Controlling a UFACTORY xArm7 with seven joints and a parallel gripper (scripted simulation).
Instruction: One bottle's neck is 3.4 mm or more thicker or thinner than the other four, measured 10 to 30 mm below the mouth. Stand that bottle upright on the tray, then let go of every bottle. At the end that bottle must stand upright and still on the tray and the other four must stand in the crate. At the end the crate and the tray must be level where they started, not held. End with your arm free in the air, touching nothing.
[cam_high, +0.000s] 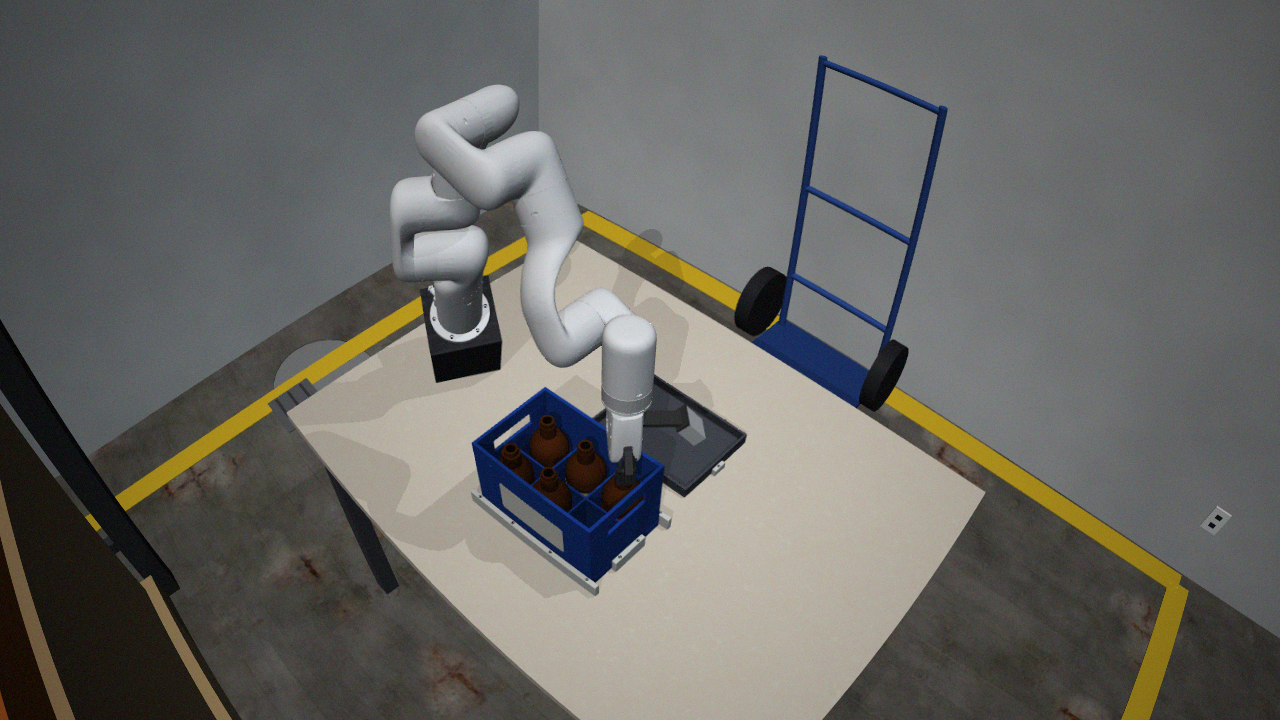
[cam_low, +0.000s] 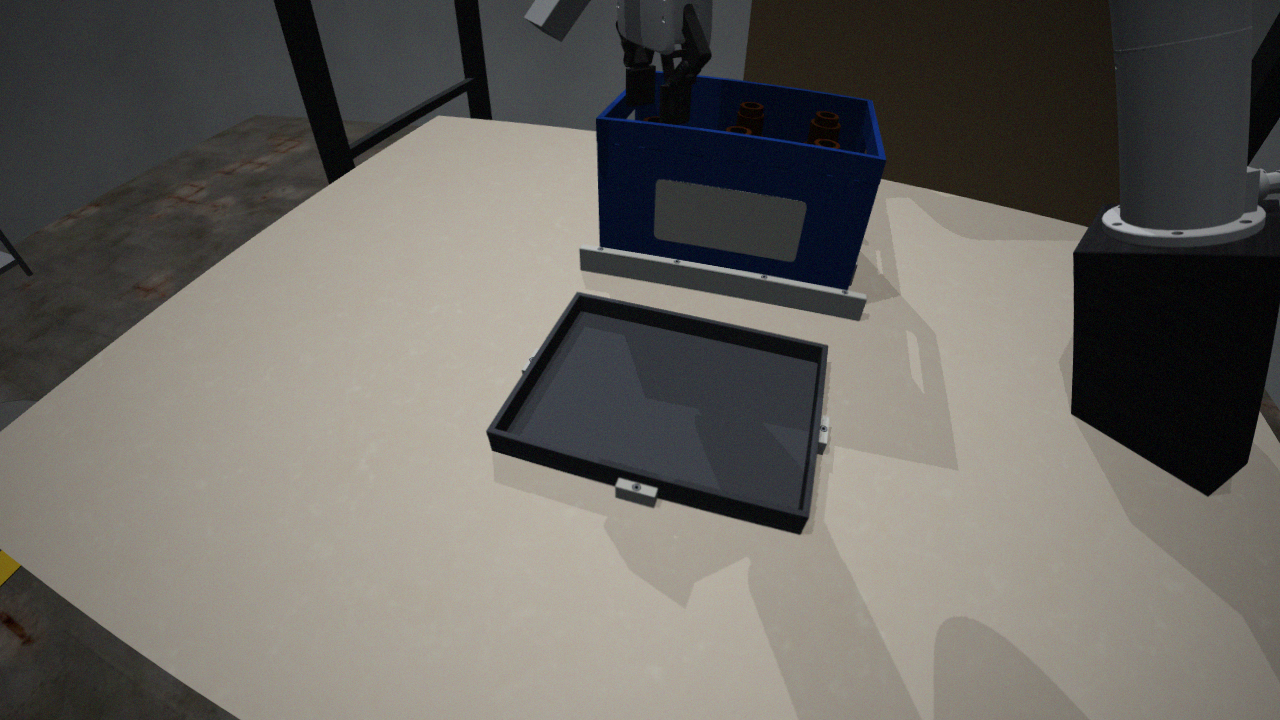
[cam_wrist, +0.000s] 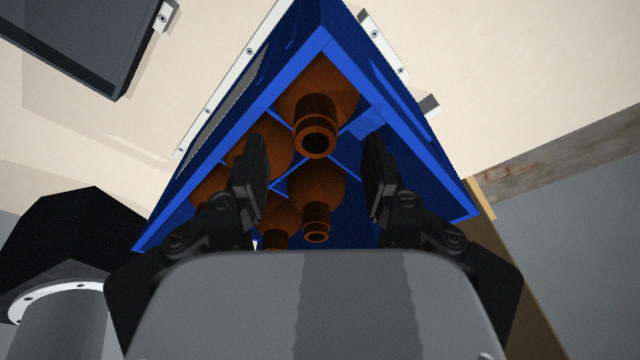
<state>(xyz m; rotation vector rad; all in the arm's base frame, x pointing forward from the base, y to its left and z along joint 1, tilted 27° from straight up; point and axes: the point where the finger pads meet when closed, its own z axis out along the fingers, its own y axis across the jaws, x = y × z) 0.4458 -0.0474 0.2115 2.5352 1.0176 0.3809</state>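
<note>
Now: hand 100 mm above the crate, 90 mm past it and 40 mm to the left of it. Also, from my hand: dark grey tray 230 mm to the left, 170 mm below, 60 mm behind; then glass bottle 180 mm behind, 100 mm below, 80 mm to the right.
</note>
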